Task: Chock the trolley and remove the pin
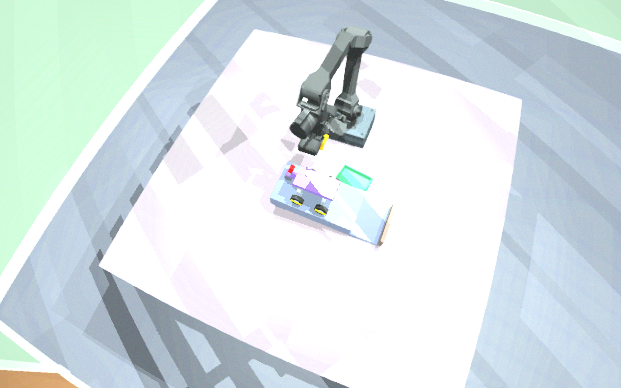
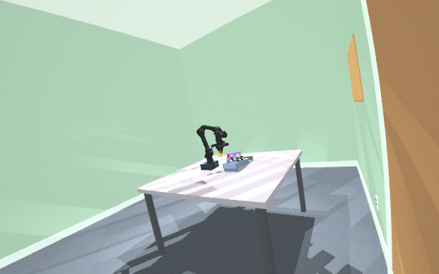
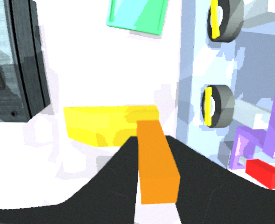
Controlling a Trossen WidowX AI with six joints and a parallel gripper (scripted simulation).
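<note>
Right now the red-headed stop pin is 10 cm ahead of my gripper tip, 8 cm to the right of it and 4 cm below it. The rest, counted from my gripper tip: pale blue ramp: 14 cm ahead, 12 cm below, 2 cm to the left; purple trolley: 14 cm ahead, 6 cm below, 1 cm to the left; yellow chock: 2 cm behind, 1 cm below.
</note>
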